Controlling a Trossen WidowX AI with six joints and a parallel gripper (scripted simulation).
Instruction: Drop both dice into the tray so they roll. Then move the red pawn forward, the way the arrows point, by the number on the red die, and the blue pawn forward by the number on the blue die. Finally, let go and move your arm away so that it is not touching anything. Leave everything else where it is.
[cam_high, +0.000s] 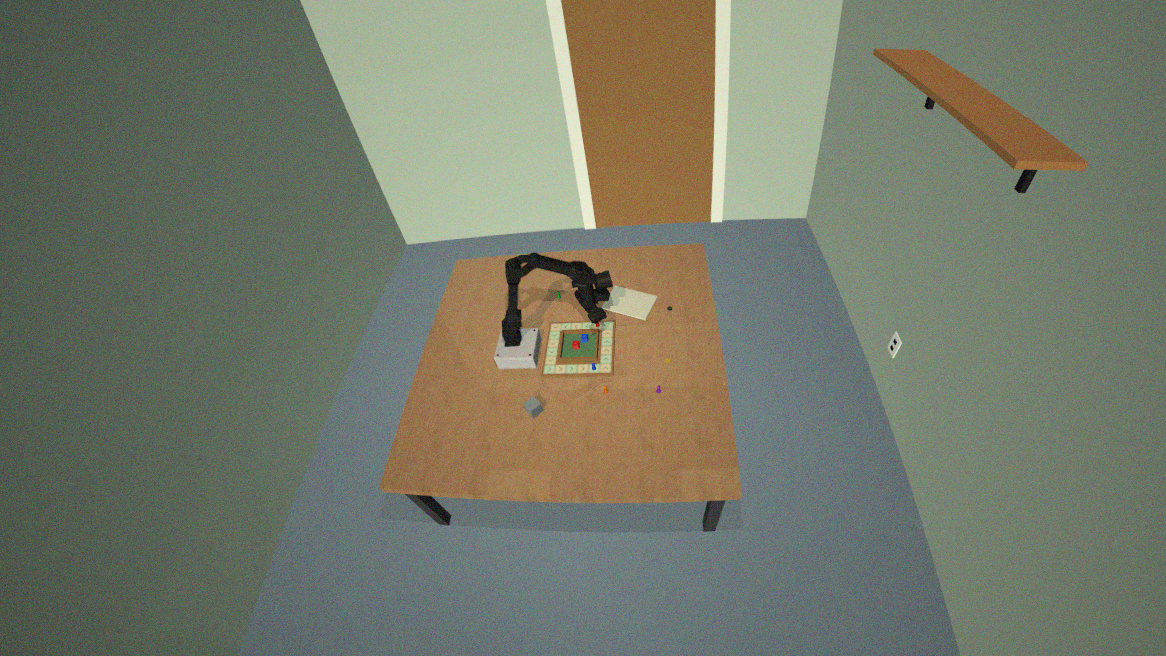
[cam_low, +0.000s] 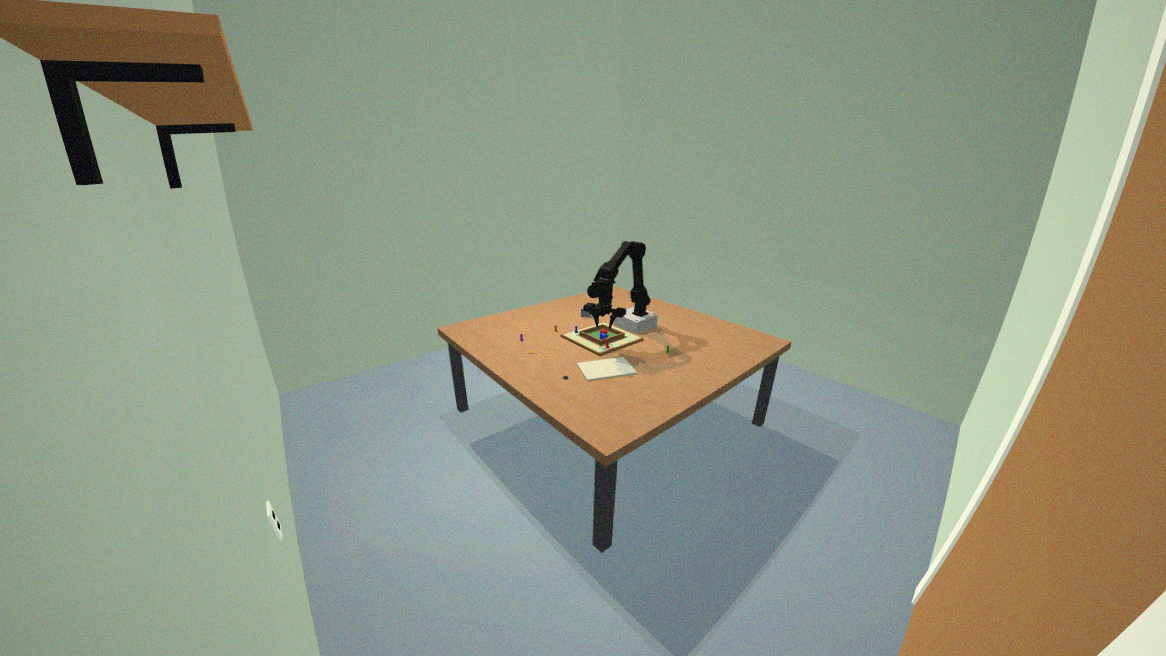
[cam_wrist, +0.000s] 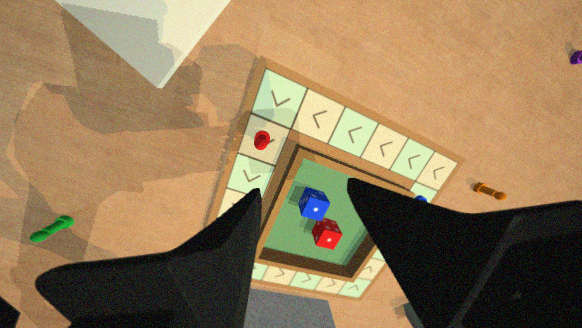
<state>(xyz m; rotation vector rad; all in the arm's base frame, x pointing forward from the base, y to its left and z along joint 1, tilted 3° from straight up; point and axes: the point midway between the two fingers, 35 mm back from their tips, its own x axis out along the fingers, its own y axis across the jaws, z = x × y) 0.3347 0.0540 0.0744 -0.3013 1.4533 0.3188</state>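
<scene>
The red pawn lies 7 cm below my gripper tip, 4 cm to the left of it and 1 cm ahead of it. Also, from my gripper tip: green tray: 9 cm below, 7 cm to the right, 7 cm behind; then blue pawn: 19 cm to the right, 7 cm below, 1 cm behind; then pale card: 16 cm to the left, 15 cm ahead, 9 cm below.
</scene>
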